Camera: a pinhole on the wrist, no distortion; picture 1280 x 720 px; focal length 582.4 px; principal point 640.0 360.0 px. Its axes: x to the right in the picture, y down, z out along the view. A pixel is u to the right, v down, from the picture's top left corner.
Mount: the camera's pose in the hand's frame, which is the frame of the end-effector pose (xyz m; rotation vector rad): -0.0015 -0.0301 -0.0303 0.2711 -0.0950 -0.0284
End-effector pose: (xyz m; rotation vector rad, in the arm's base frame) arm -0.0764 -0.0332 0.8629 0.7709 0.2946 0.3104
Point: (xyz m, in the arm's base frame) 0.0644 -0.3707 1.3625
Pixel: 621.6 662.9
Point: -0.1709 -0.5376 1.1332
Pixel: 352.3 394.0
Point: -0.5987 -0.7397 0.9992
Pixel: outside the picture
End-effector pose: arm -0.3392 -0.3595 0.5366 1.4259 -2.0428 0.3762
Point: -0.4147 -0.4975 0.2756
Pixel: 617.5 554.9
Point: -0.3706 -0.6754 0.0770
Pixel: 652.4 405.0
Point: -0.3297 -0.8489 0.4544
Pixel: 1205.9 254.3
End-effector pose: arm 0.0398 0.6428 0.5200 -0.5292 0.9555 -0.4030
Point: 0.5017 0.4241 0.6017
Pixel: 1146.3 314.4
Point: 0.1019 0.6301 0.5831
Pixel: 691.0 458.5
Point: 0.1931 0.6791 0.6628
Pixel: 613.2 491.8
